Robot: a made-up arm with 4 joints.
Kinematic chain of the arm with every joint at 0, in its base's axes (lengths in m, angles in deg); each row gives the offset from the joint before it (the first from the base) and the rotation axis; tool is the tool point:
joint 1: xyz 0 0 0.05 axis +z
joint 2: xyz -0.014 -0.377 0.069 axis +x
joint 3: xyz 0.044 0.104 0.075 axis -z
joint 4: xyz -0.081 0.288 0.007 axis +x
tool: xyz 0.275 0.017 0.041
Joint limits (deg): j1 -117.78..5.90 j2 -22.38..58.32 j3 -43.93..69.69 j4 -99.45..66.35
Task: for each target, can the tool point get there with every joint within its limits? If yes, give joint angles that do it. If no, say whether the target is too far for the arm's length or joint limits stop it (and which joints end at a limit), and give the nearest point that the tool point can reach.
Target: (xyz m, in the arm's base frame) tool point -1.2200 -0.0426 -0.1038
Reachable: no: too far | nearest point -0.5905 -0.1075 0.2050 | short by 0.704 m
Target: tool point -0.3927 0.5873 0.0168
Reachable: no: joint limits stop it (at a limit: joint 3) | nearest point -0.0680 0.1016 0.0692 | short by 0.587 m
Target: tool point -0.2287 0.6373 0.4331
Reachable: no: joint limits stop it (at a limit: joint 1, joint 2, joint 3) | nearest point -0.1862 0.1510 0.5760 | short by 0.509 m
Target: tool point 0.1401 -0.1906 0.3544
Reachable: yes | joints -51.19 18.98 2.19 -38.80
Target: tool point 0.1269 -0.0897 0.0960
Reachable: yes | joints -79.94 -12.10 -18.20 -70.78
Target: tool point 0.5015 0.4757 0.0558
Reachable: no: joint limits stop it (at a limit: joint 1) | nearest point 0.2575 0.0678 0.0859 | short by 0.476 m
